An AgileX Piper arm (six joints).
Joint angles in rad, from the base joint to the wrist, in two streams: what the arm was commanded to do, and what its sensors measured. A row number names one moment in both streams.
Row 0, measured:
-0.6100, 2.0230, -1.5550, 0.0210, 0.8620, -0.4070
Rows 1 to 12, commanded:
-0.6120, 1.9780, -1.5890, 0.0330, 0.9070, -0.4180
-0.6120, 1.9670, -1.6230, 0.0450, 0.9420, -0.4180
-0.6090, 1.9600, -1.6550, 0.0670, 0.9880, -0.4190
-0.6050, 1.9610, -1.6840, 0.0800, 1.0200, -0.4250
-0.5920, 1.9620, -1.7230, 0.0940, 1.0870, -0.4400
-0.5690, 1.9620, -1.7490, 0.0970, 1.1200, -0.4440
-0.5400, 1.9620, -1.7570, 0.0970, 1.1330, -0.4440
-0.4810, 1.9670, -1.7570, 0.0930, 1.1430, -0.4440
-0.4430, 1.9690, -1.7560, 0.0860, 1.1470, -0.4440
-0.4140, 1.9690, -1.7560, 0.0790, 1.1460, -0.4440
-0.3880, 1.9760, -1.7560, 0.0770, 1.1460, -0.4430
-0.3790, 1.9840, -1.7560, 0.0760, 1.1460, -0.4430
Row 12, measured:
-0.3930, 1.9720, -1.7540, 0.0860, 1.1380, -0.4350
